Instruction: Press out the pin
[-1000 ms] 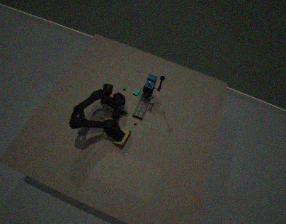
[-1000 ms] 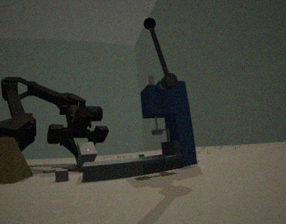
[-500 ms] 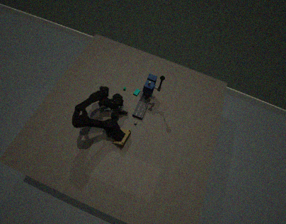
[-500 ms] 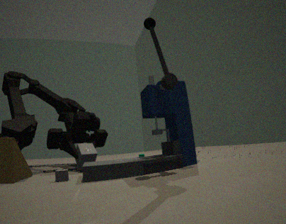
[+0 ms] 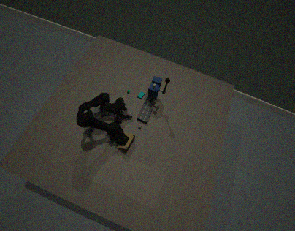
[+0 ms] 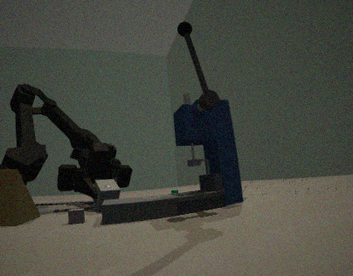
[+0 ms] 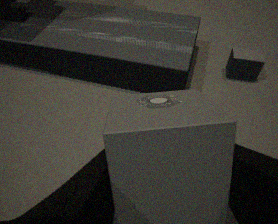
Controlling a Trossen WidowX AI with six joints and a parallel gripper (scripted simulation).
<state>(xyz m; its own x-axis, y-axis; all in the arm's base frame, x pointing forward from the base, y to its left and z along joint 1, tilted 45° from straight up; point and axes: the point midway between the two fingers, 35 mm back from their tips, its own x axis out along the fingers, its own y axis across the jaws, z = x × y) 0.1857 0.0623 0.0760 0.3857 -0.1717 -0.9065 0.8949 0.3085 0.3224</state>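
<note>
Now: gripper tip 1 cm to the left of the pale round pin and 1 cm below it. From my gripper tip the other things lie so: teal block (20 cm ahead, 2 cm below); dark lever (24 cm above, 18 cm ahead, 15 cm to the right); thin punch (18 cm ahead, 12 cm above, 9 cm to the right).
</note>
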